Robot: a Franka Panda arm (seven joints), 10 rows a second.
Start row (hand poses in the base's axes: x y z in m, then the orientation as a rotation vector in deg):
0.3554 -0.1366 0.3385 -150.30 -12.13 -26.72
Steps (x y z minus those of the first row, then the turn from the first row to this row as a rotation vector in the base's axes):
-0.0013 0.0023 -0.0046 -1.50 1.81 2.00
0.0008 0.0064 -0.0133 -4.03 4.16 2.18
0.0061 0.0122 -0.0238 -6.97 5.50 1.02
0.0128 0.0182 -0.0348 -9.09 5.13 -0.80
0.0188 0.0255 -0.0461 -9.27 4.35 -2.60
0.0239 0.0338 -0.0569 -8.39 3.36 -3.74
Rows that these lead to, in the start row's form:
0.3541 -0.1343 0.3339 -151.60 -14.58 -23.64
0.3562 -0.1302 0.3252 -154.37 -14.80 -20.40
0.3615 -0.1244 0.3147 -157.69 -13.69 -18.90
0.3682 -0.1184 0.3037 -160.14 -11.98 -19.97
0.3742 -0.1111 0.2924 -160.62 -9.86 -21.66
0.3793 -0.1028 0.2816 -159.85 -8.40 -23.44

